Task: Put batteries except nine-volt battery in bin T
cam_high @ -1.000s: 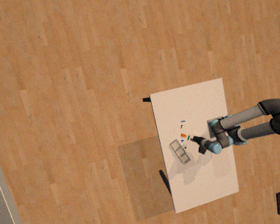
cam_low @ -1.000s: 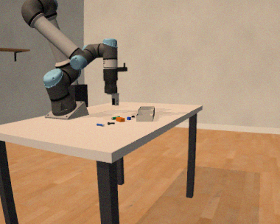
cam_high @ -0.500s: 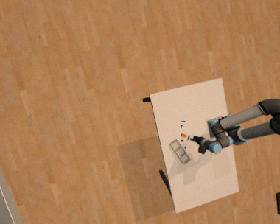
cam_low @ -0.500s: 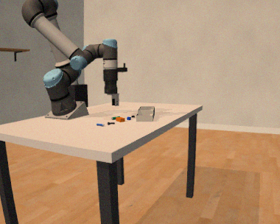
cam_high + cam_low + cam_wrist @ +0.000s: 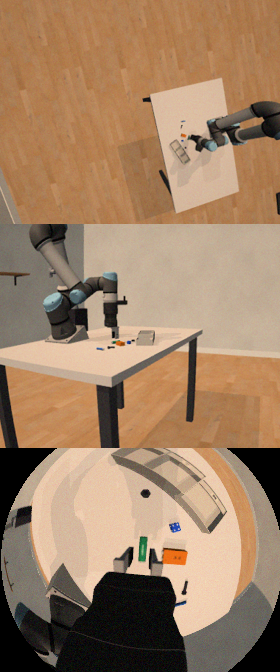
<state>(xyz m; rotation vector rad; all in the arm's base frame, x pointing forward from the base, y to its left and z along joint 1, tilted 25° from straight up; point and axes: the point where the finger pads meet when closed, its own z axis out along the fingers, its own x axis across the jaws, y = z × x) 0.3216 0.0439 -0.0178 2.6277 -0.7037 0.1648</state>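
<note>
Now: hand 40 mm above the green piece. From my hand the other things lie so: grey bin 130 mm ahead, 120 mm to the left, 20 mm below; then orange block 40 mm ahead, 30 mm to the right, 40 mm below; then black screw 50 mm ahead, 130 mm to the right, 40 mm below.
</note>
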